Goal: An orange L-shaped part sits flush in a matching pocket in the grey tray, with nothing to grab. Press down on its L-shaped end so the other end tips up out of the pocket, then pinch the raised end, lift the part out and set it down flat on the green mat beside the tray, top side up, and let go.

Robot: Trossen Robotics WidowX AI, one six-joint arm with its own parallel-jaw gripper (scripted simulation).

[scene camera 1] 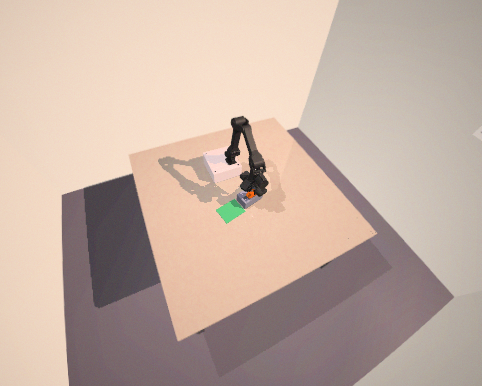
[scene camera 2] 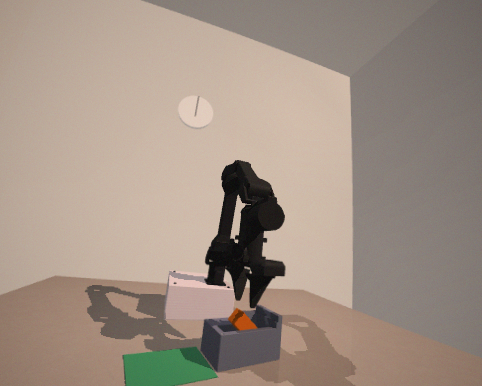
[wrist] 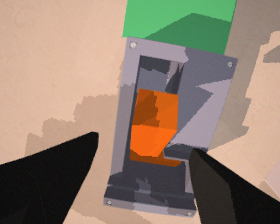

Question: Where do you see an orange L-shaped part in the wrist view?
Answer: At 155,119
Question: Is my gripper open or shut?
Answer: Open.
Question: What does my gripper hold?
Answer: Nothing.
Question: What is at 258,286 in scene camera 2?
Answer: My gripper.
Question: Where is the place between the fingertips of my gripper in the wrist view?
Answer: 145,147
